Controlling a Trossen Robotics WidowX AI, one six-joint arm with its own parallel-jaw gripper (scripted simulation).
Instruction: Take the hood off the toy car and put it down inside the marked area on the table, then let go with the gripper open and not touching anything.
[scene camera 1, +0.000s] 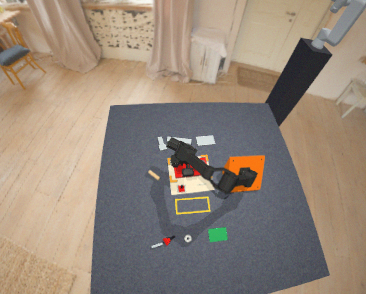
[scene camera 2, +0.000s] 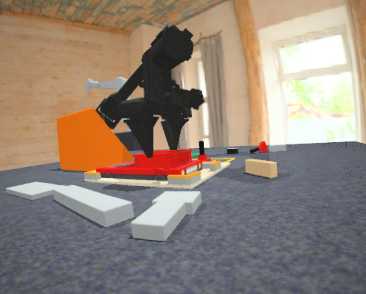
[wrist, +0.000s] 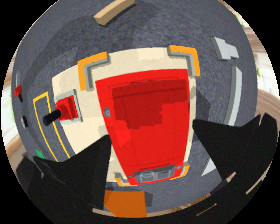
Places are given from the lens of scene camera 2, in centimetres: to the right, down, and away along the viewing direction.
my gripper (scene camera 2: 162, 154): -4, 2, 44
red hood (scene camera 2: 170, 158): -2, 2, 39
